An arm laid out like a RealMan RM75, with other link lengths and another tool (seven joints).
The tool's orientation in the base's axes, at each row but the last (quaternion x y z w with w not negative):
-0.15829 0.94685 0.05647 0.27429
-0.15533 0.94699 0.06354 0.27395
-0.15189 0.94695 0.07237 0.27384
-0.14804 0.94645 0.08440 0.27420
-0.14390 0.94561 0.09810 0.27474
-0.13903 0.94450 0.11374 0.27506
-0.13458 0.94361 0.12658 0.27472
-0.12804 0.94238 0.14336 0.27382
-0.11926 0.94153 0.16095 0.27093
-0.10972 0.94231 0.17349 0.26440
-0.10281 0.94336 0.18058 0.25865
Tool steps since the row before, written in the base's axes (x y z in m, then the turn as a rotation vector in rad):
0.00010 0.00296 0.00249 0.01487 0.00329 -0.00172
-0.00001 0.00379 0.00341 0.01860 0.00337 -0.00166
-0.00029 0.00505 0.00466 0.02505 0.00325 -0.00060
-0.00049 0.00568 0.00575 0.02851 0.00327 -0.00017
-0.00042 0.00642 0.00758 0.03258 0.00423 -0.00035
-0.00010 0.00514 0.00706 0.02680 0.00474 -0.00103
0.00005 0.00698 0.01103 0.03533 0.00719 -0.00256
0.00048 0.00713 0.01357 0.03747 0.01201 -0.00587
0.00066 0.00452 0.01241 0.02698 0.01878 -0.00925
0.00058 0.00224 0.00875 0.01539 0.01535 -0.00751
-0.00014 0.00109 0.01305 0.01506 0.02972 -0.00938
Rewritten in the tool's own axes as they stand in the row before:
-0.00221 0.00281 -0.00148 -0.01185 -0.00185 0.00955
-0.00281 0.00370 -0.00210 -0.01489 -0.00300 0.01137
-0.00354 0.00511 -0.00294 -0.02062 -0.00517 0.01366
-0.00406 0.00596 -0.00368 -0.02365 -0.00624 0.01502
-0.00521 0.00697 -0.00480 -0.02704 -0.00669 0.01742
-0.00484 0.00582 -0.00436 -0.02209 -0.00442 0.01531
-0.00742 0.00831 -0.00680 -0.02863 -0.00515 0.02145
-0.00905 0.00916 -0.00832 -0.02933 -0.00204 0.02680
-0.00797 0.00691 -0.00797 -0.01976 0.00666 0.02705
-0.00544 0.00423 -0.00587 -0.01061 0.00744 0.01900
-0.00684 0.00479 -0.01009 -0.01079 0.02013 0.02601

